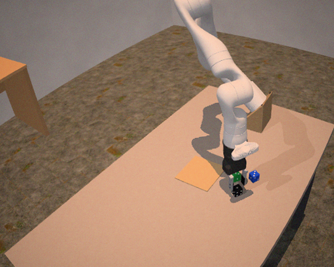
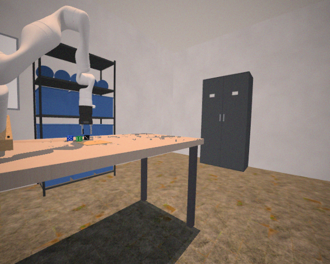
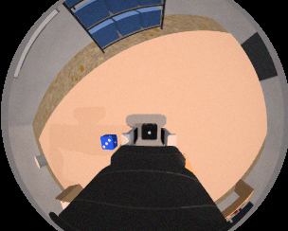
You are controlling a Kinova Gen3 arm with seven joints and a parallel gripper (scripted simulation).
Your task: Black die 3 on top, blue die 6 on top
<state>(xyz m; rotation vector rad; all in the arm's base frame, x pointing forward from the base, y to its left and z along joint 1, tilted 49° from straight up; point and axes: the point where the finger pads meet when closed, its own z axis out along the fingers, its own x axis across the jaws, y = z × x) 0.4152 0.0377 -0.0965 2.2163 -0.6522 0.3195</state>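
My hand is 4 cm above the black die. Also, from my hand: blue die 9 cm behind, 3 cm to the left, 4 cm below; then green die 6 cm behind, 4 cm to the right, 4 cm below; then orange mat 3 cm behind, 17 cm to the right, 5 cm below.
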